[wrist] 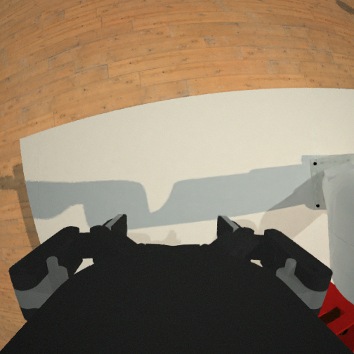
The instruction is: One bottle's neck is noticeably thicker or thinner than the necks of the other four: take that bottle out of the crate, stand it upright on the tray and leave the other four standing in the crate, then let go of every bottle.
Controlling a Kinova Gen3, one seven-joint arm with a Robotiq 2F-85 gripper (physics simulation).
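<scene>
My gripper [171,225] is open in the wrist view, its two black fingers wide apart with no bottle between them. Below the fingertips lies the pale table top. Part of a red object [341,305] with a dark slot shows at the lower right edge, beyond the right finger; too little of it shows to tell whether it is the crate. No bottle and no tray can be made out in this view, and the black gripper body hides the lower middle.
The white table [165,130] ends at a curved-looking far edge and a left edge, with wooden floor [120,55] beyond. The arm's grey base plate [316,185] and pale lower arm [344,225] stand at the right. Shadows of the arm cross the table.
</scene>
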